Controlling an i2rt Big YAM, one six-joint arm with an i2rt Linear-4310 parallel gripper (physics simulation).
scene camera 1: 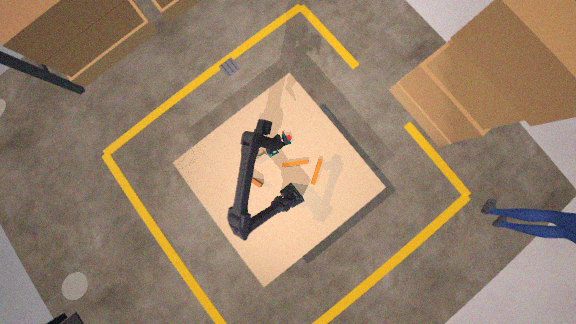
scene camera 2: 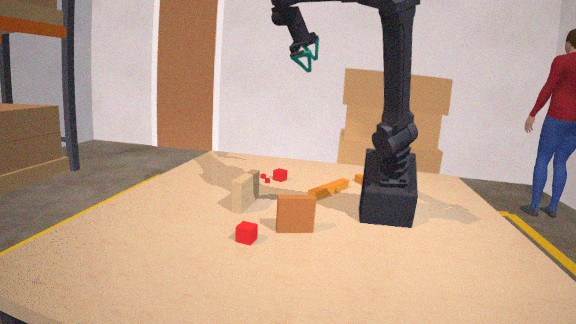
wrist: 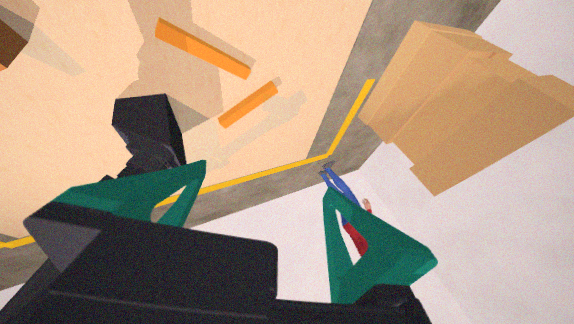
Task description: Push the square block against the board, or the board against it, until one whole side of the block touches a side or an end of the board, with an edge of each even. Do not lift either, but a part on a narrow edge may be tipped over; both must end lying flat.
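Places are measured from the arm's base along level axes (x ahead, y left, z up), in metres.
Pixels of known places: gripper, between the fingertips: [scene camera 1: 284,147] [scene camera 2: 312,65] [wrist: 269,180]; arm's base, origin of its link: [scene camera 1: 292,196] [scene camera 2: 391,169] [wrist: 157,159].
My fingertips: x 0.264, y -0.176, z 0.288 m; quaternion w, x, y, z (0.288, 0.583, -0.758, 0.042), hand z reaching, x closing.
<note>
Ahead of a thing's pixels: the offset from my fingertips to its top centre. "*": to the spot under its first point.
The square block, brown {0.000 m ahead, 0.325 m left, 0.347 m down} [scene camera 2: 296,214] [scene camera 1: 257,182], stands upright on a narrow edge; in the wrist view a part of the block {* 0.028 m back, 0.302 m left, 0.405 m down} [wrist: 9,42] shows at the upper left corner. The board, pale wood {0.167 m ahead, 0.182 m left, 0.347 m down} [scene camera 2: 243,193], also stands on a narrow edge, behind and left of the block in scene camera 2, with a gap between them. The arm largely hides the board in scene camera 1. My gripper [scene camera 1: 280,145] [scene camera 2: 313,64] [wrist: 269,180] is open and empty, high above the table, apart from both parts.
A red cube {0.109 m ahead, 0.409 m left, 0.403 m down} [scene camera 2: 246,233] lies in front of the block. Another red cube {0.103 m ahead, 0.114 m right, 0.403 m down} [scene camera 2: 280,175] and two tiny red cubes {0.171 m ahead, 0.117 m right, 0.427 m down} [scene camera 2: 263,176] {0.144 m ahead, 0.064 m right, 0.427 m down} [scene camera 2: 267,180] lie beyond the board. Two orange bars {0.093 m back, 0.013 m right, 0.412 m down} [scene camera 1: 295,163] [wrist: 202,48] {0.267 m back, 0.099 m right, 0.412 m down} [scene camera 1: 316,171] [wrist: 248,104] lie near the arm's base [scene camera 2: 388,200].
</note>
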